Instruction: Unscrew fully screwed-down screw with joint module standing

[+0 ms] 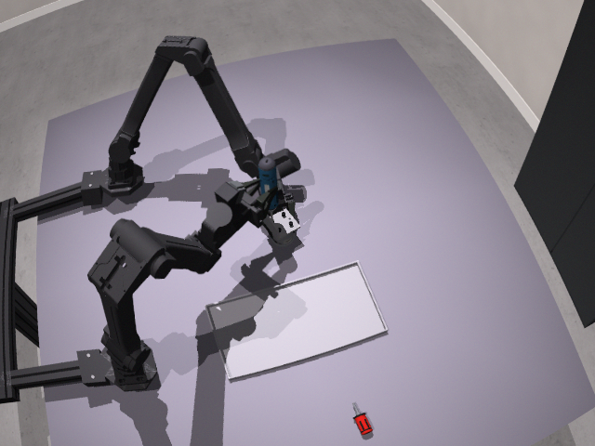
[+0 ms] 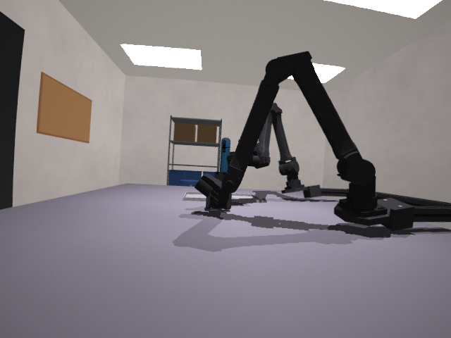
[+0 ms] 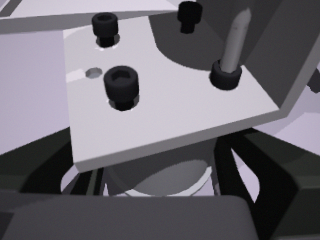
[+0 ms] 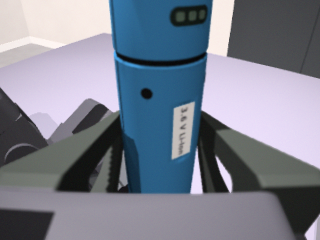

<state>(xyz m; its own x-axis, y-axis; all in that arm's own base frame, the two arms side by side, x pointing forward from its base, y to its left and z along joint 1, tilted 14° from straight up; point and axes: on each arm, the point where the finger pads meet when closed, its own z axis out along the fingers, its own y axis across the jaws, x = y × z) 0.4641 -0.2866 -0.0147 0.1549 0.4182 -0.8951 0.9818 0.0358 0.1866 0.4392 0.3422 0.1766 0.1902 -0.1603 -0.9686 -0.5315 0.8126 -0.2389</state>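
Now: left hand 1 cm below the joint module body. Also, from my left hand: white tray: 2 cm behind, 26 cm to the right, 2 cm below; white bracket: 5 cm above; red hand screwdriver: 8 cm ahead, 57 cm to the right, 1 cm below.
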